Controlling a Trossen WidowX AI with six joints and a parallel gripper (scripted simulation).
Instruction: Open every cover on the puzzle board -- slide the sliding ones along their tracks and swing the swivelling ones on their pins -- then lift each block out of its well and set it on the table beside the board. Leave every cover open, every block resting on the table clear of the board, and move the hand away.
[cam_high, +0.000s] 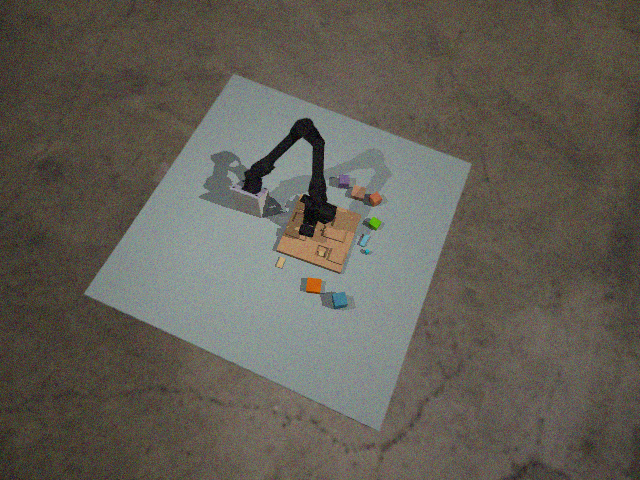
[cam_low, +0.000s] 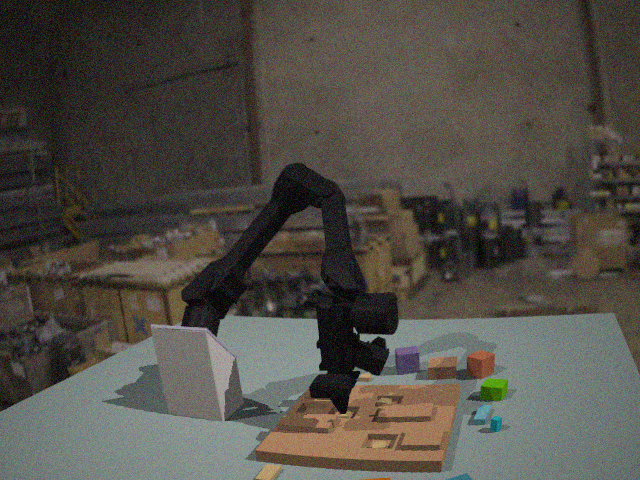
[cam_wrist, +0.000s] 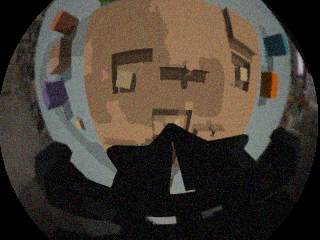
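Right now the tan puzzle board is 50 mm ahead of my gripper tip and 10 mm to the right of it. Also, from my gripper tip: small tan bar: 210 mm to the right, 50 mm behind, 20 mm below; then purple block: 260 mm to the left, 50 mm ahead; then light blue bar: 250 mm ahead, 30 mm to the left, 10 mm below.
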